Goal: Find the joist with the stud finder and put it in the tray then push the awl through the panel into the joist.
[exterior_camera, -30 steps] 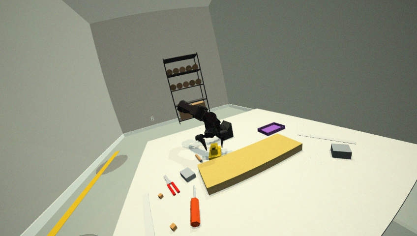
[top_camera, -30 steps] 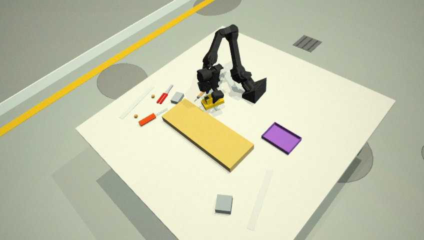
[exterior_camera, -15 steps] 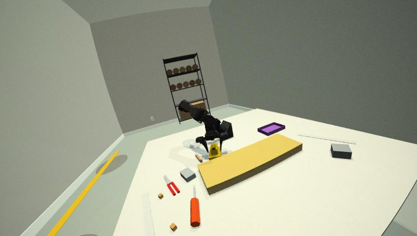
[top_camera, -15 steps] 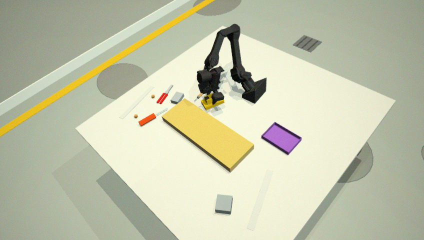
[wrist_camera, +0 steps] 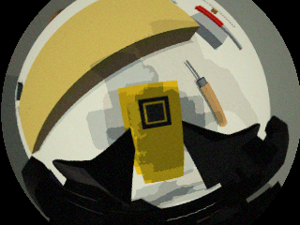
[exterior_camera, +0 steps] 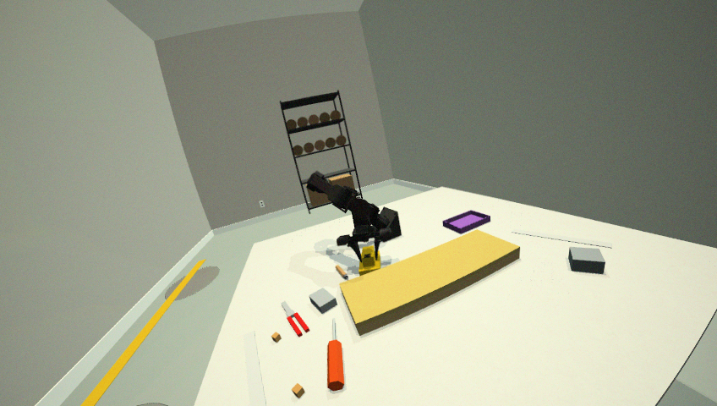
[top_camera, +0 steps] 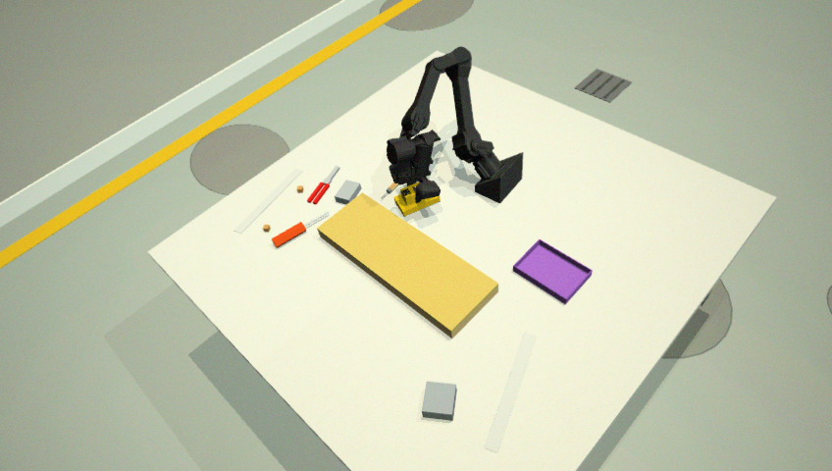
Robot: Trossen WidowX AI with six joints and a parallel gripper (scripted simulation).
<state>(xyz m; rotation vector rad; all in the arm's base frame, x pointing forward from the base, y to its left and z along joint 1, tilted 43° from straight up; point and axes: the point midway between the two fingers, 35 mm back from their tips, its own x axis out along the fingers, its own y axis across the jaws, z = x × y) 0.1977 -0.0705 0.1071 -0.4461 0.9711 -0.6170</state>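
The awl lies 10 mm ahead of my gripper tip, 90 mm to the right of it and 20 mm below it. From my gripper tip the other things lie so: grey block: 370 mm ahead, 520 mm to the left, 10 mm below; purple tray: 80 mm behind, 460 mm to the left, 10 mm below; yellow stud finder: 10 mm ahead, 20 mm above.
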